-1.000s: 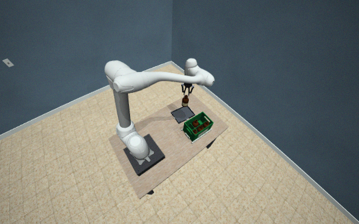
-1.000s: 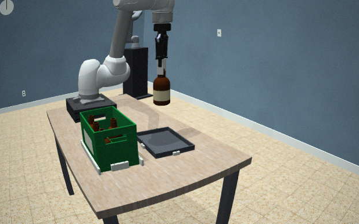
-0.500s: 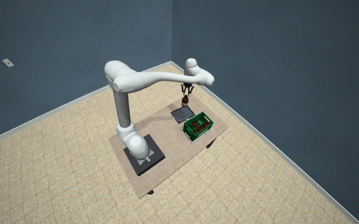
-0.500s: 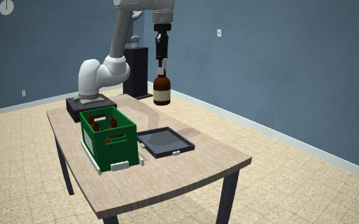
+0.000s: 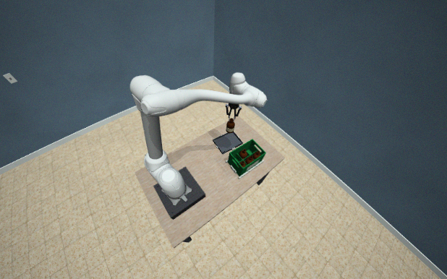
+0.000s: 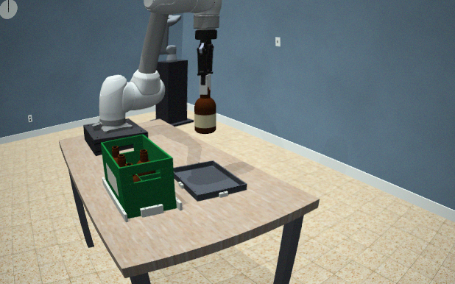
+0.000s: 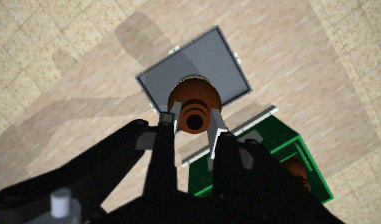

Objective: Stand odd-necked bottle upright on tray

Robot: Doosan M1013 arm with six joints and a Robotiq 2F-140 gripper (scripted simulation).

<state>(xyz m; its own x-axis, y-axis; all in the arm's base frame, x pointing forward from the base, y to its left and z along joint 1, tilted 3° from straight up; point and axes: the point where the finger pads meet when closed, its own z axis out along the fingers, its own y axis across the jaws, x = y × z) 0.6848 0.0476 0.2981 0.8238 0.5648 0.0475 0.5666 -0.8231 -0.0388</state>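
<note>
Right now my hand is 90 mm above the brown bottle. The rest, counted from my hand: dark tray: 350 mm below; green crate: 280 mm below, 270 mm to the right, 60 mm behind.
</note>
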